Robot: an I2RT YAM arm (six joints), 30 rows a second.
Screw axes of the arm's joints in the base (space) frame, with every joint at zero. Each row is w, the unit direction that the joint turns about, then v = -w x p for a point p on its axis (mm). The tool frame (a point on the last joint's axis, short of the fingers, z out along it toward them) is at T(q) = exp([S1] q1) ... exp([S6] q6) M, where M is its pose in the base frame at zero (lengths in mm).
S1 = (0, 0, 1, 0, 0, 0)
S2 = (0, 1, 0, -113.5, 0, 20)
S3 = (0, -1, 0, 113.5, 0, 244)
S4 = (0, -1, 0, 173.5, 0, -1)
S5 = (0, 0, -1, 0, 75, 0)
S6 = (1, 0, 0, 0, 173.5, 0)
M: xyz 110.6 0 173.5 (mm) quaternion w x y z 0.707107 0 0.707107 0
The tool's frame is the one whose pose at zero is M.
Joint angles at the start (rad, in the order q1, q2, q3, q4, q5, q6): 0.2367 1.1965 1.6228 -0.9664 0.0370 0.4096
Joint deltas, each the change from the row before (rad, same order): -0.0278 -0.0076 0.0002 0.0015 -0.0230 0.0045; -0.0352 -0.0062 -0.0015 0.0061 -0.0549 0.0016; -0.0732 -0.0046 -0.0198 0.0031 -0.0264 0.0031; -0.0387 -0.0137 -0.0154 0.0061 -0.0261 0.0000; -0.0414 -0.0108 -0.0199 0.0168 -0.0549 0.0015; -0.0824 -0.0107 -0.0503 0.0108 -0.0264 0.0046
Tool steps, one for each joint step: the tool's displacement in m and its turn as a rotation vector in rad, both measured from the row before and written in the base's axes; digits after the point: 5 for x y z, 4 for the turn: -0.00137 -0.00558 0.00167 0.0173 -0.0057 -0.0103; -0.00059 -0.00574 0.00135 0.0304 -0.0051 0.0115; 0.00268 -0.01433 -0.00458 0.0141 0.0143 -0.0519; -0.00218 -0.00742 -0.00129 0.0135 -0.0033 -0.0162; -0.00054 -0.00673 -0.00211 0.0290 -0.0063 0.0054; 0.00173 -0.01633 -0.01184 0.0180 0.0292 -0.0620
